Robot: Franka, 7 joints.
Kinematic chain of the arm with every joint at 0, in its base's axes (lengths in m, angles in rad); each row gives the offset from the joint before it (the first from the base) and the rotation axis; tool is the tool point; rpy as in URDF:
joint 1: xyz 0 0 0.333 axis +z
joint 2: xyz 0 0 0 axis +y
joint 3: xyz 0 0 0.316 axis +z
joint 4: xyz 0.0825 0 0 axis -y
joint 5: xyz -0.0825 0 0.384 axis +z
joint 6: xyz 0 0 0 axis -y
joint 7: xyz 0.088 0 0 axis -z
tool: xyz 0 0 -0.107 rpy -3.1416 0 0
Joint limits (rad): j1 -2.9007..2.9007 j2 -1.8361..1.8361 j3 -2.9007..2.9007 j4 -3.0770..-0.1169 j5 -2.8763..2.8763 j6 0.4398..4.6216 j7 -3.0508..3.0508
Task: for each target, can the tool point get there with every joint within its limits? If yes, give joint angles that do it. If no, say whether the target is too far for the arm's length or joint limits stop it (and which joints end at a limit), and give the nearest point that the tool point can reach.
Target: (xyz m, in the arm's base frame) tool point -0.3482 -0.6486 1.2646
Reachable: no: too far | nearest point -0.2516 -0.4686 1.0061 | short by 0.329 m
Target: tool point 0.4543 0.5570 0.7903
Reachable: yes | joints 0.8298 0.8258 0.1441 -0.4170 -0.2909 2.9464 0.3883
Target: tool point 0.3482 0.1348 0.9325
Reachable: yes | joints -0.5955 0.5811 2.4436 -0.8787 1.5512 4.1237 2.5376
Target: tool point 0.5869 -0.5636 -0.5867
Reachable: no: too far | nearest point 0.4242 -0.4074 -0.2646 | short by 0.393 m
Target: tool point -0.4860 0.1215 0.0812
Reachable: yes | joints 1.6784 1.3853 0.9784 -2.3555 -0.2747 3.4090 -0.6817
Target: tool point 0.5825 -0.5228 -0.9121
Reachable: no: too far | nearest point 0.3765 -0.3379 -0.3119 | short by 0.661 m
